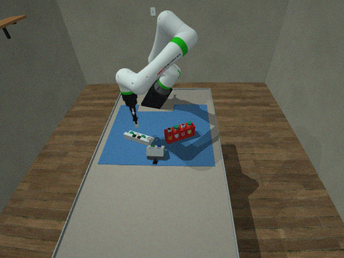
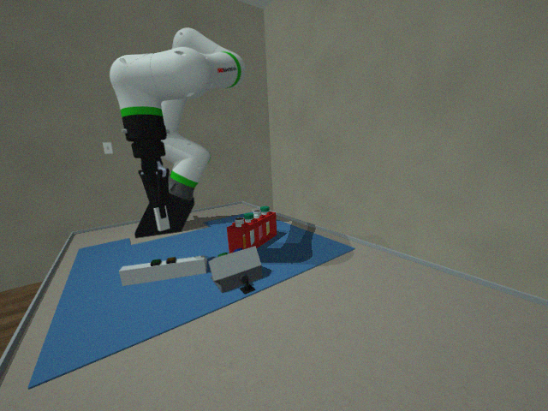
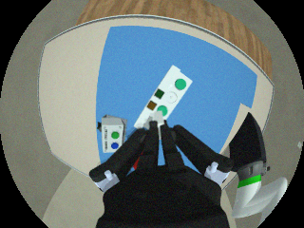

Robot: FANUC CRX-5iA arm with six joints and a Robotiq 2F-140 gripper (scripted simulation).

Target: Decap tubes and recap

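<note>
The blue key is 130 mm ahead of my hand, 150 mm to the left of it and 100 mm below it. Also, from my hand: grey key desk: 150 mm ahead, 130 mm to the left, 120 mm below; green key: 130 mm ahead, 110 mm to the left, 100 mm below.
</note>
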